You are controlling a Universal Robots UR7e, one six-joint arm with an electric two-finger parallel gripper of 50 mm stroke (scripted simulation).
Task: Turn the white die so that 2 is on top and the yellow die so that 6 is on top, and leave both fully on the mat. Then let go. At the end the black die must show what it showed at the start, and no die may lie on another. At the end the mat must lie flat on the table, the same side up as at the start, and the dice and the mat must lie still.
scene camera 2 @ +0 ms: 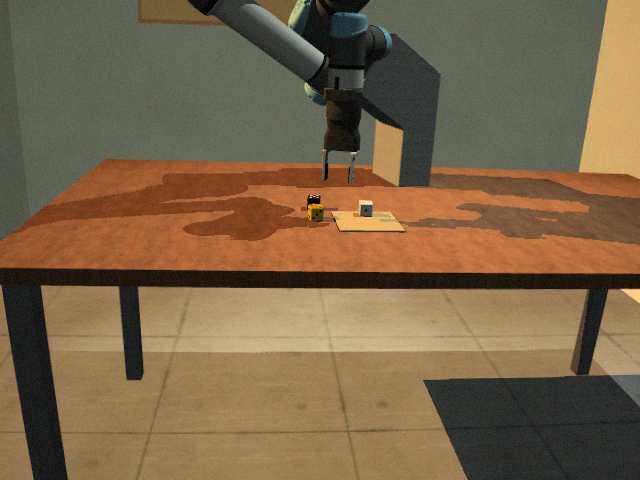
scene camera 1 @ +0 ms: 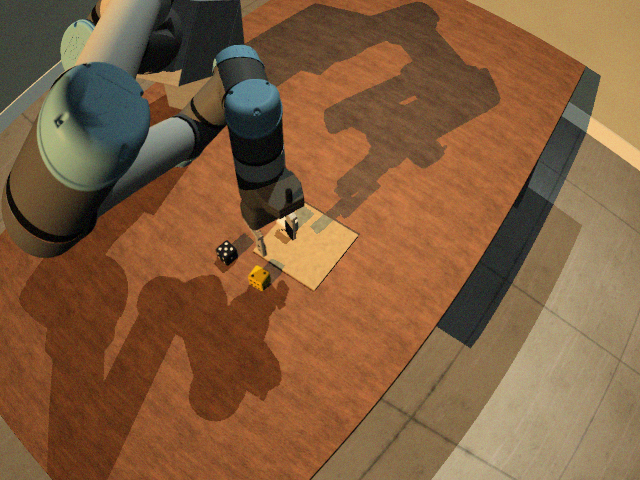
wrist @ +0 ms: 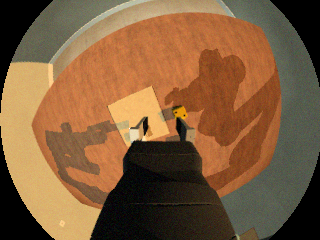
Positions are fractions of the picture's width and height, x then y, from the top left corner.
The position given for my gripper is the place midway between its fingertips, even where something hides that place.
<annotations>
My gripper shows in scene camera 2 (0.53,0.38), in scene camera 1 (0.43,0.51) and in the wrist view (0.51,0.51). A tan mat shows in scene camera 2 (0.54,0.46), in scene camera 1 (0.50,0.51) and in the wrist view (0.40,0.47).
</annotations>
